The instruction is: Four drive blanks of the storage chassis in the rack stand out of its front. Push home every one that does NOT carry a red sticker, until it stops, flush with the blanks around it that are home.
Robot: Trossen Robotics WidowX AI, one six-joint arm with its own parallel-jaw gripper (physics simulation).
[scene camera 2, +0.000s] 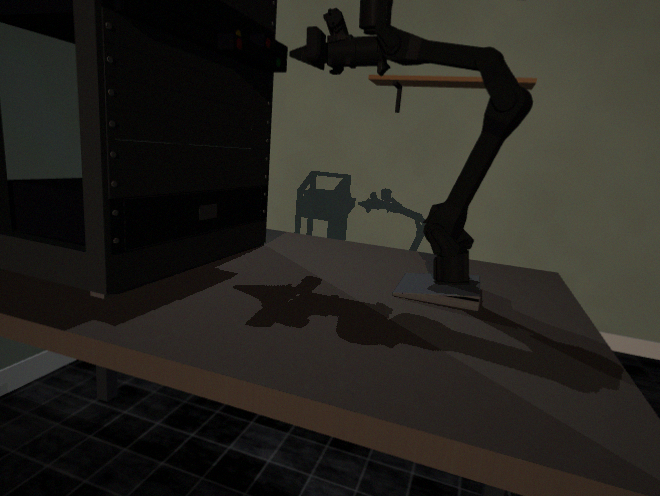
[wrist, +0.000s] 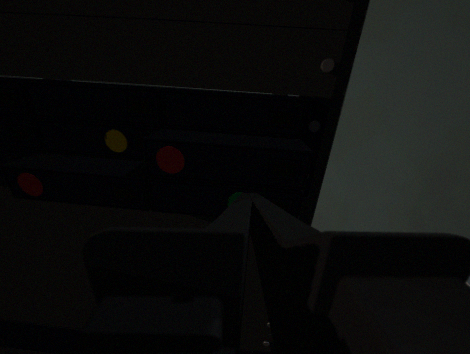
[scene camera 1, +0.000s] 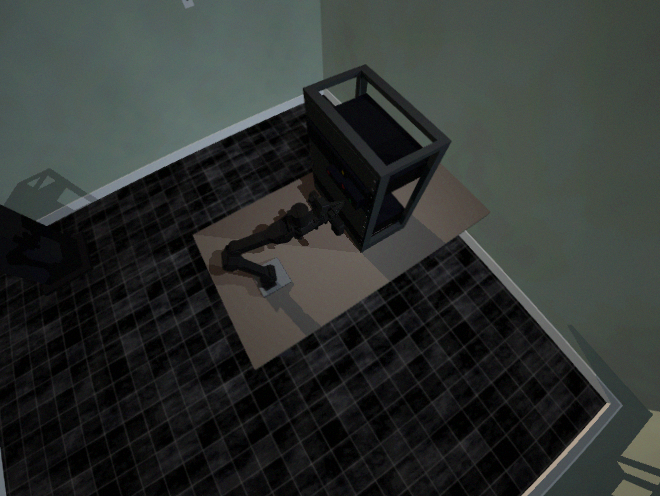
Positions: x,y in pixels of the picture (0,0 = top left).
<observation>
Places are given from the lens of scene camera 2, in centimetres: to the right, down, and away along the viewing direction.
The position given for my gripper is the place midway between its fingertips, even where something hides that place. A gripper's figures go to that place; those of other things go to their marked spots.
my gripper (scene camera 2: 289,54): -9, -43, 94
rack (scene camera 2: 142,210): -32, -6, 71
</observation>
